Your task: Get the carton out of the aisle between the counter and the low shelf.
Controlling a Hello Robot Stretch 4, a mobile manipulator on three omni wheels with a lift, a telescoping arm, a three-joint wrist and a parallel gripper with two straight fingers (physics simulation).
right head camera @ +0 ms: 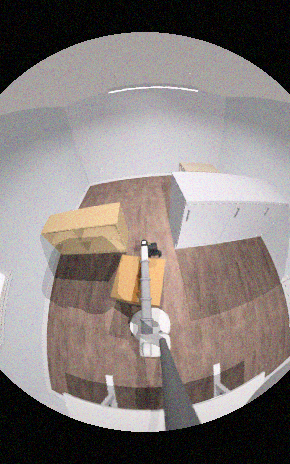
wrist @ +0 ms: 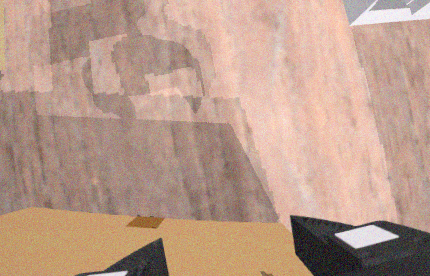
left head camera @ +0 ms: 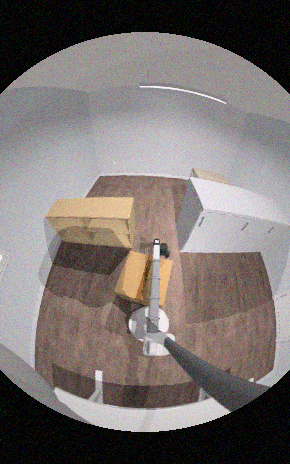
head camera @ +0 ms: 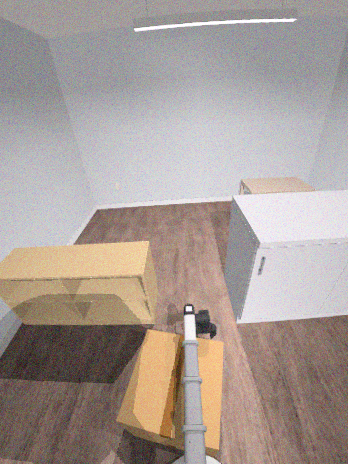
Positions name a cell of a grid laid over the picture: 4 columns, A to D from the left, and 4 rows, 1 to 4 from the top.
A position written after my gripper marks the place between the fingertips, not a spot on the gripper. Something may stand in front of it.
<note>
In view: my gripper (wrist: C4), a carton (head camera: B4), a white counter (head camera: D3), a low shelf (head camera: B3) and a small wooden table (head camera: D2).
The carton also shows in the right head camera view (right head camera: B3), in the wrist view (wrist: A4) and in the left head camera view (left head camera: B3). The white counter is seen too in the right head camera view (right head camera: C2). The low shelf is seen too in the right head camera view (right head camera: B2) and in the left head camera view (left head camera: B2).
</note>
